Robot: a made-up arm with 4 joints.
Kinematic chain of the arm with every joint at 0, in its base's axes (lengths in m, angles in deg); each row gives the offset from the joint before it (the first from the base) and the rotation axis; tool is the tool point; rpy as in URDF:
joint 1: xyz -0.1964 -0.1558 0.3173 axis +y
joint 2: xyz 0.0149 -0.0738 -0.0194 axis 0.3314 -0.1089 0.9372
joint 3: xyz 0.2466 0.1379 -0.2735 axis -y
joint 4: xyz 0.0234 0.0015 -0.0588 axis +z
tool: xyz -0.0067 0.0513 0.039 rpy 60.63 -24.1 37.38
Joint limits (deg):
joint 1: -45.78..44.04
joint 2: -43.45..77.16
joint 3: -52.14..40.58
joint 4: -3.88..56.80
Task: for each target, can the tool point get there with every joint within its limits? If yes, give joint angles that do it. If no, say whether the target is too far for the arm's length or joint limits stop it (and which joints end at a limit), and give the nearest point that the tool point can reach.
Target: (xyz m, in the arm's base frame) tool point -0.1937 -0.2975 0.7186
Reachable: no: joint limits stop it (at a limit: joint 1, joint 3, joint 4) | nearest point 0.2049 -0.2622 0.2765 | short by 0.596 m
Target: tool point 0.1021 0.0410 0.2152
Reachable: yes | joints -38.32 20.92 -35.07 42.10
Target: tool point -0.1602 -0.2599 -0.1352
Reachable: yes | joints 35.91 -34.28 13.09 14.32
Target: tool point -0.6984 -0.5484 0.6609
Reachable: no: too far | nearest point -0.3760 0.1082 0.2870 | short by 0.821 m
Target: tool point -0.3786 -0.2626 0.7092
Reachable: no: joint limits stop it (at a limit: joint 1, joint 2, joint 3) | nearest point -0.3766 0.1087 0.2875 | short by 0.562 m
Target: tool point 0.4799 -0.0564 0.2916
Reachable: no: too far | nearest point 0.2531 -0.1167 0.3002 | short by 0.235 m
